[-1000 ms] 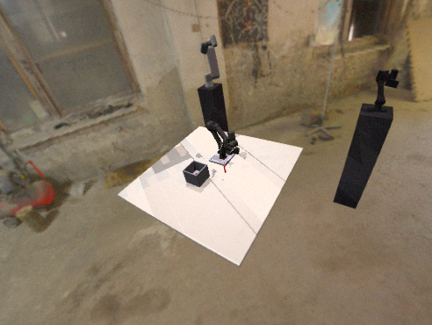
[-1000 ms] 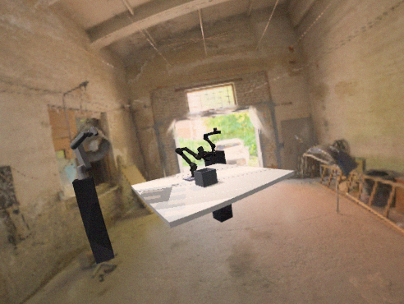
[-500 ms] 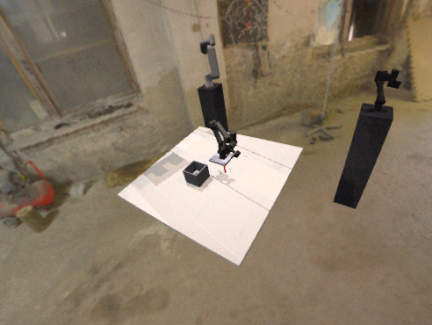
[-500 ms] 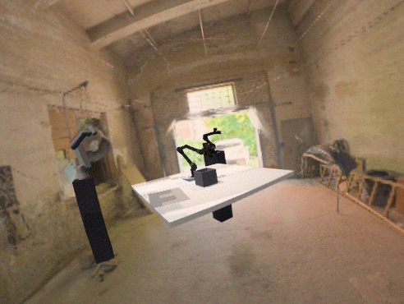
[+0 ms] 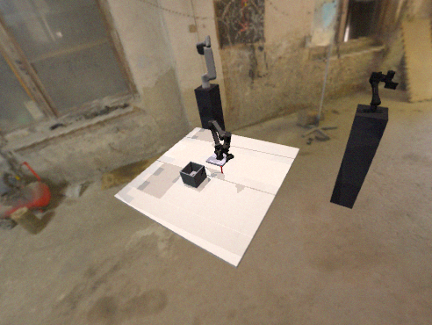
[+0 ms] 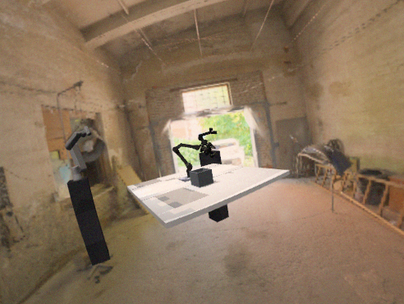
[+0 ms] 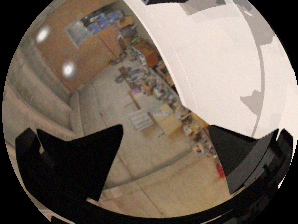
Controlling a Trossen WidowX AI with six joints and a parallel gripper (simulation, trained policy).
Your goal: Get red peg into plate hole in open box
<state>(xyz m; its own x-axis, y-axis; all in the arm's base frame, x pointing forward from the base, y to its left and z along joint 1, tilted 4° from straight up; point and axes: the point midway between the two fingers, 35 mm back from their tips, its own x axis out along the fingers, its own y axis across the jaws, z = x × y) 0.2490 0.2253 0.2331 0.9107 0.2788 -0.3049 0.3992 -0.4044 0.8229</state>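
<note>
The red peg is 100 mm behind my gripper tip, 100 mm to the right of it and 230 mm below it.
</note>
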